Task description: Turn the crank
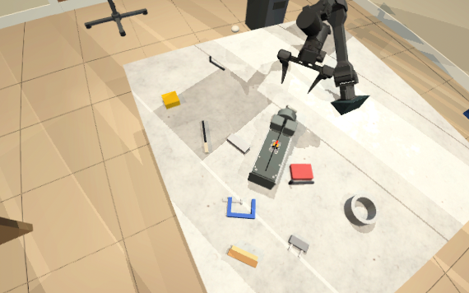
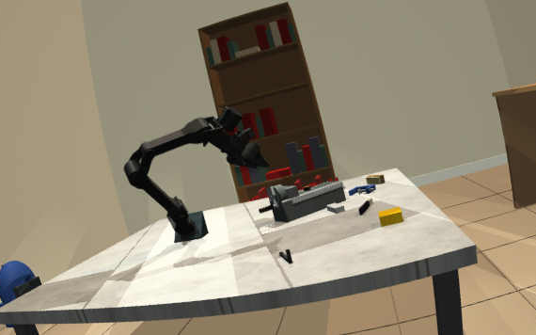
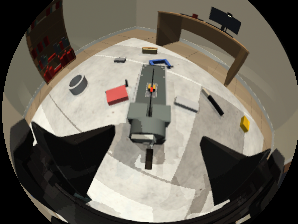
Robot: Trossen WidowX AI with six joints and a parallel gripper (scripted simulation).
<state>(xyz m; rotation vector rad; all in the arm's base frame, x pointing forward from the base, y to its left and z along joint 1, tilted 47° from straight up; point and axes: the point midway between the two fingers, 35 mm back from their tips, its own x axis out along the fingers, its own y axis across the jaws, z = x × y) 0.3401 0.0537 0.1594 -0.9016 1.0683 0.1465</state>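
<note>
Right now my gripper tip is 14 cm above the crank handle, 2 cm past it and 1 cm to the left of it. Also, from my gripper tip: grey block 20 cm ahead, 19 cm below; red pointer 12 cm below, 12 cm ahead, 10 cm to the left; red block 21 cm to the left, 19 cm below, 7 cm ahead.
</note>
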